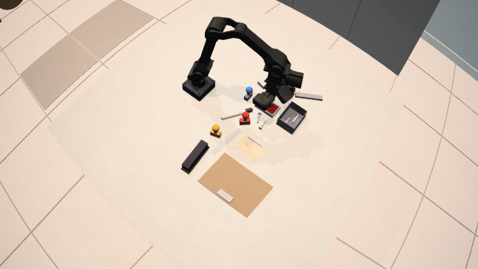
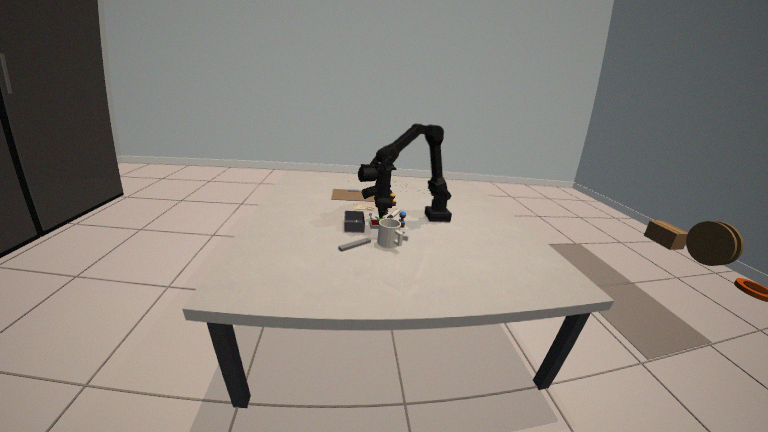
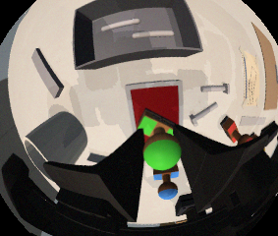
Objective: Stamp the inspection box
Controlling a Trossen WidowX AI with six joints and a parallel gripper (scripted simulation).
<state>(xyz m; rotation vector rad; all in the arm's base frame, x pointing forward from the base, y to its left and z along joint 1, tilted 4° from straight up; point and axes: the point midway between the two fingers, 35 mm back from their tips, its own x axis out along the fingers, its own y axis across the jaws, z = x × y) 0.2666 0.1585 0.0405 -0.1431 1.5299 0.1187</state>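
Now: gripper tip 4 cm above the red ink pad. Also, from my gripper tip: dark tray (10 cm ahead, 3 cm to the left, 3 cm below); then blue-knobbed stamp (9 cm behind, 3 cm to the right, 2 cm below); then green-knobbed stamp (1 cm below).
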